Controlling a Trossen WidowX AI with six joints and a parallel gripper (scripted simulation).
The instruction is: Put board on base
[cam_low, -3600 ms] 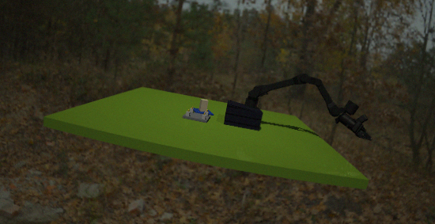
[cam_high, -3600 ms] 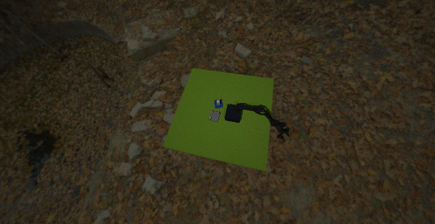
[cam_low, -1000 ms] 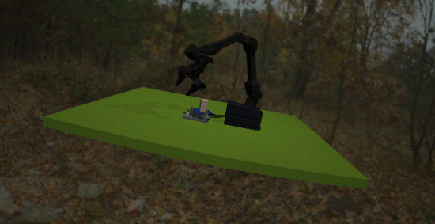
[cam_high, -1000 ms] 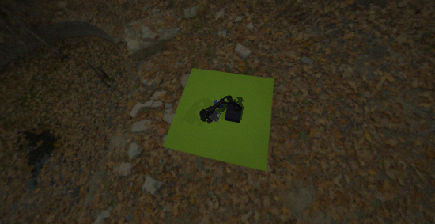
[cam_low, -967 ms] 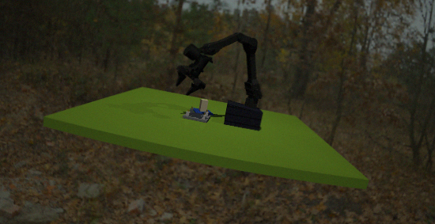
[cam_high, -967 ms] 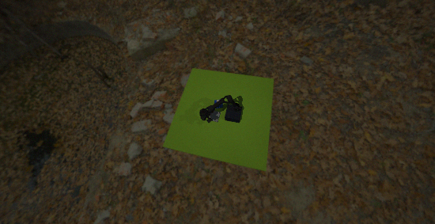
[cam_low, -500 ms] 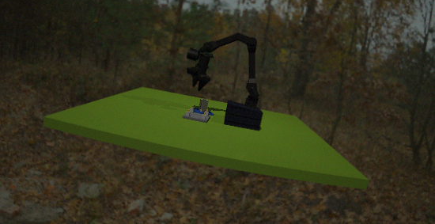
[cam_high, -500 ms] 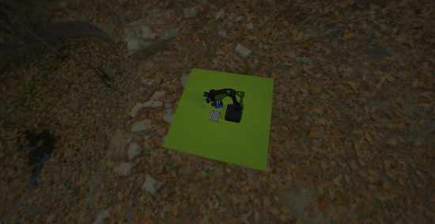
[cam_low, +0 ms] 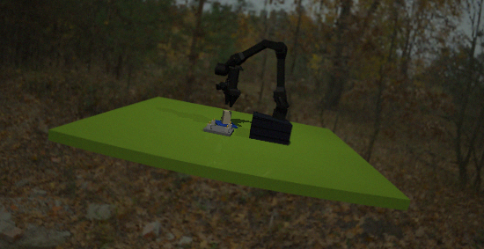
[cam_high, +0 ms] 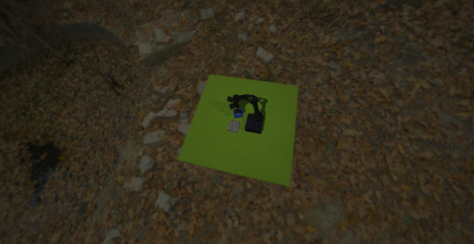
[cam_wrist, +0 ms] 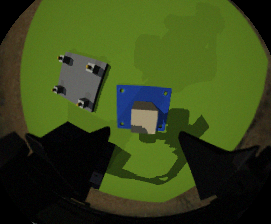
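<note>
Right now the flat blue board is 8 cm below my gripper tip. From my gripper tip the other things lie so: grey base (2 cm behind, 19 cm to the left, 10 cm below).
</note>
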